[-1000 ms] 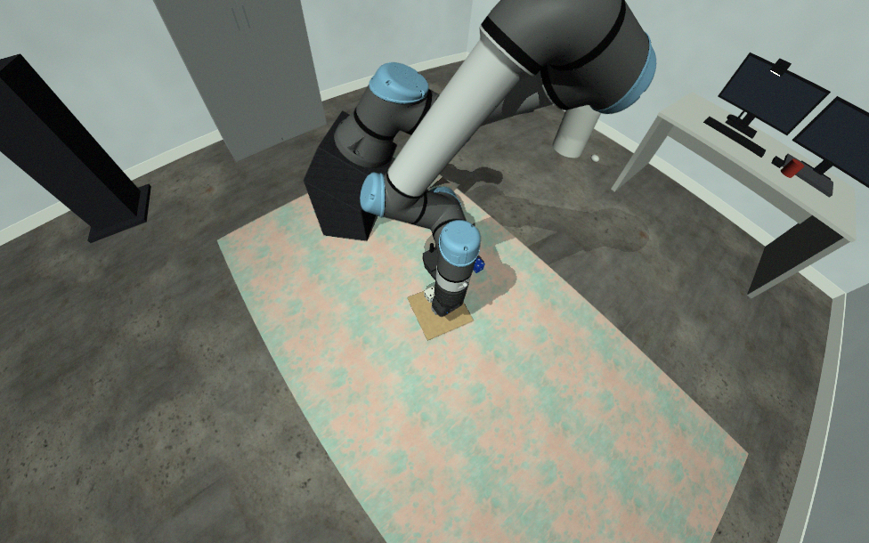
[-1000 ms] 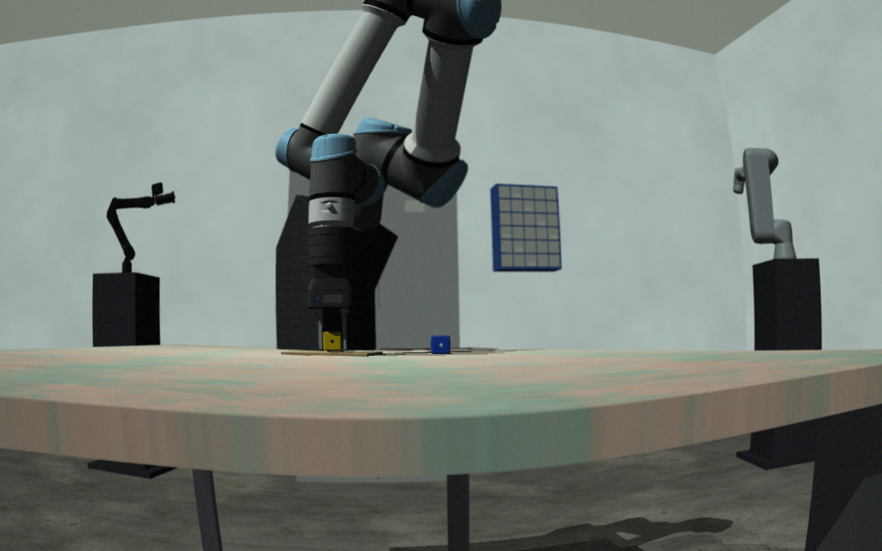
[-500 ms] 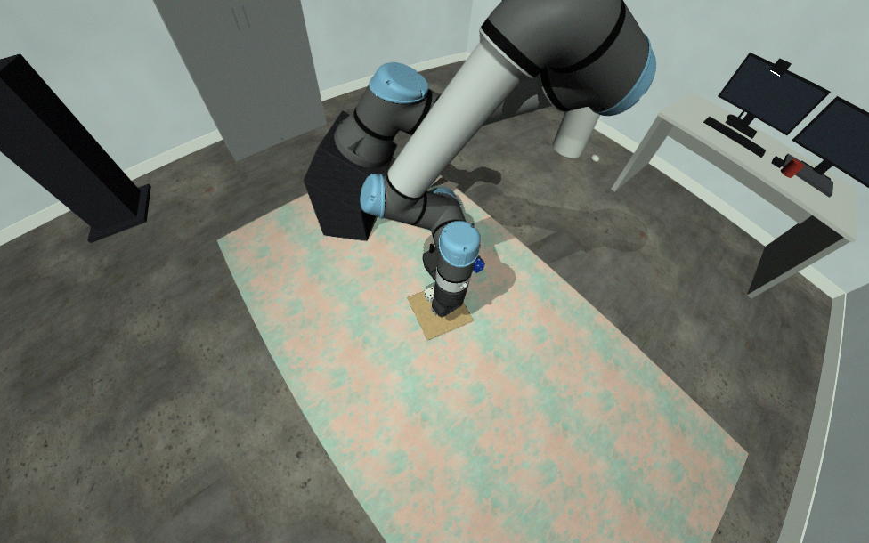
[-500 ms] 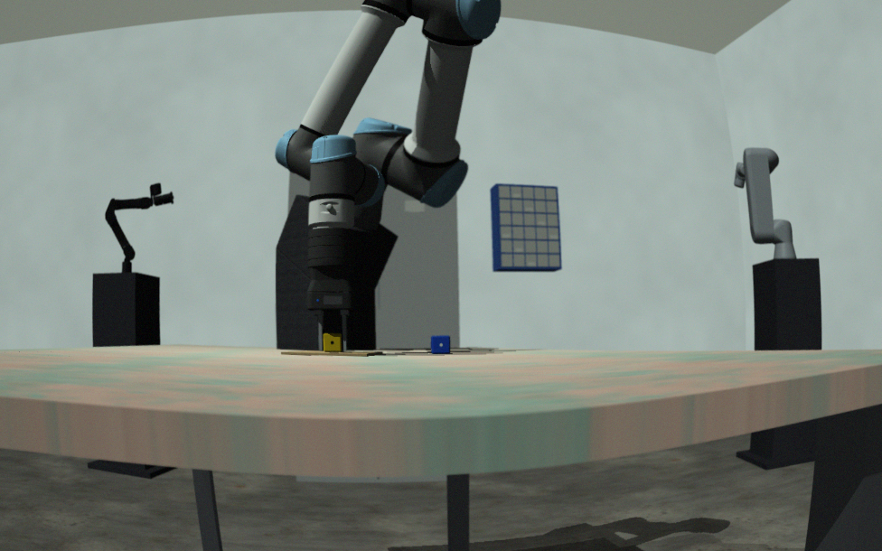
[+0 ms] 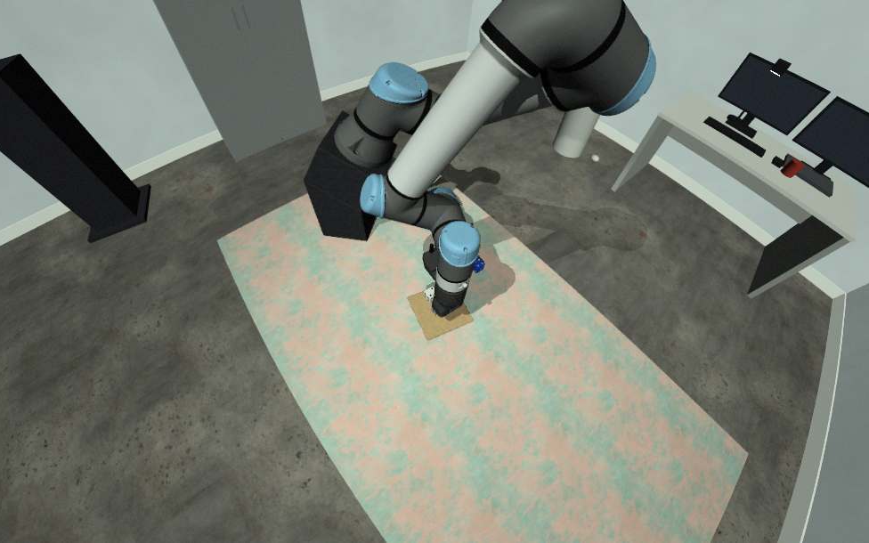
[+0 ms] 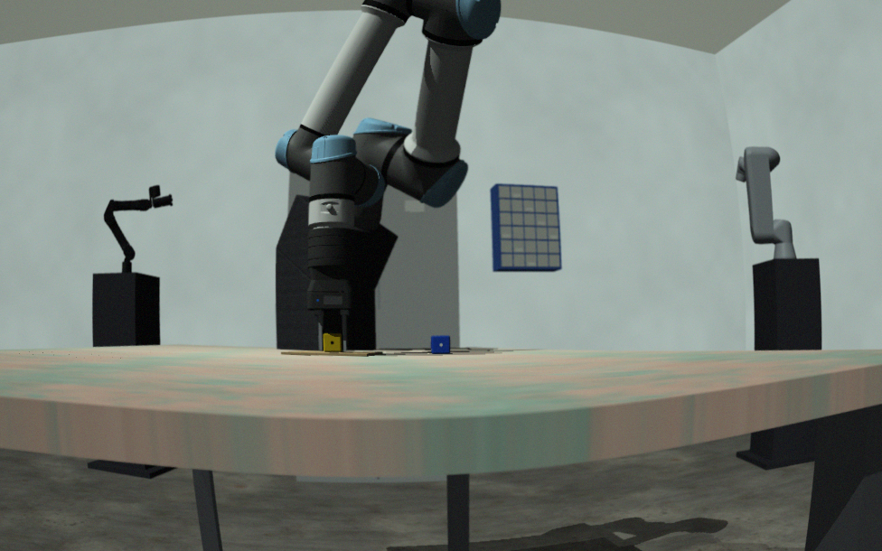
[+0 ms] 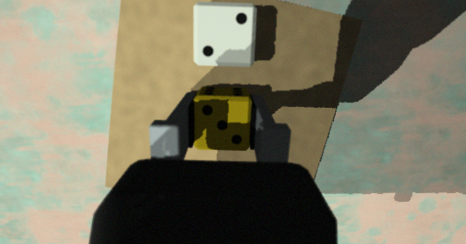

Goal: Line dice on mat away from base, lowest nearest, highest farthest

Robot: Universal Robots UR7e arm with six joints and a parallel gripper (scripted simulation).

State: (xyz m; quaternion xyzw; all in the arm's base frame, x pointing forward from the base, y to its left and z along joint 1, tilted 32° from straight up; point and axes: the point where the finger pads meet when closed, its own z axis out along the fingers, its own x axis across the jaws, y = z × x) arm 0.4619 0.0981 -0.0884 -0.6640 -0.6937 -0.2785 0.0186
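Right now the yellow die is right at my hand. From my hand the other things lie so: white die 40 mm behind, 10 mm to the right; then blue die 170 mm to the left, 70 mm behind, 10 mm below; then tan mat 20 mm below.
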